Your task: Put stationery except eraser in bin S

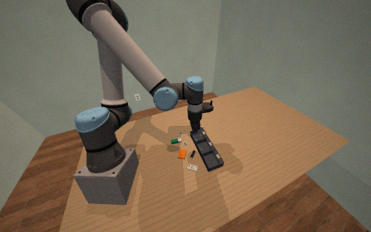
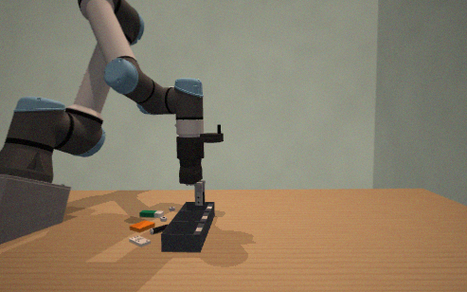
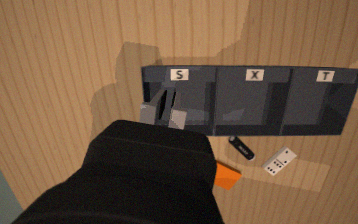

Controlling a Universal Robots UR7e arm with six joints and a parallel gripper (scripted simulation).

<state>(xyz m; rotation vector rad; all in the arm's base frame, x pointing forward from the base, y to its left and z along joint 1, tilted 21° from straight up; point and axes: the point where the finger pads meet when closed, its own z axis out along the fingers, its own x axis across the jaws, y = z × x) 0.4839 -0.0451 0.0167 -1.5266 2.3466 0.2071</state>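
My hand is 15 cm past the orange block, 5 cm to the left of it and 5 cm above it. Also, from my hand: black stick: 10 cm behind, 9 cm to the right, 5 cm below; dark three-compartment bin tray: 9 cm to the right, 4 cm below, 2 cm behind; green-and-white stick: 13 cm behind, 5 cm below, 4 cm to the left.
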